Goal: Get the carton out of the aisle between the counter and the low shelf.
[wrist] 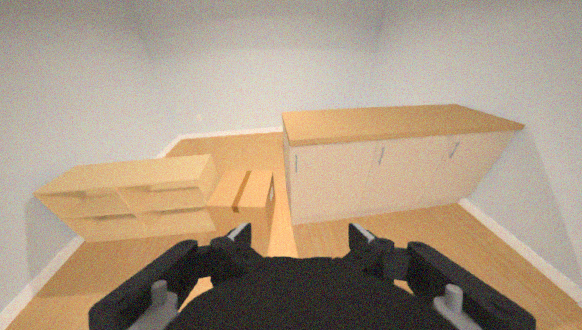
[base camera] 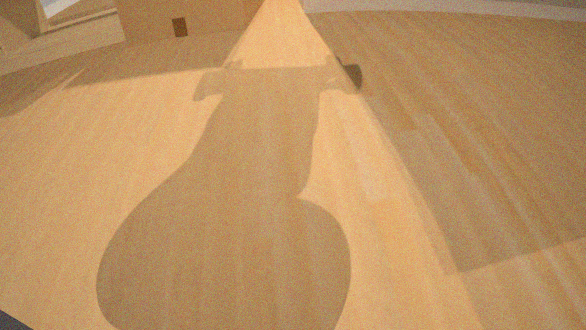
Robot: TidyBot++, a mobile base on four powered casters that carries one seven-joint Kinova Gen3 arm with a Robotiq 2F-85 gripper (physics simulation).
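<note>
Wrist: the gripper point(wrist: 299, 234), cardboard carton point(wrist: 241, 196), counter point(wrist: 339, 163), low wooden shelf point(wrist: 123, 200).
</note>
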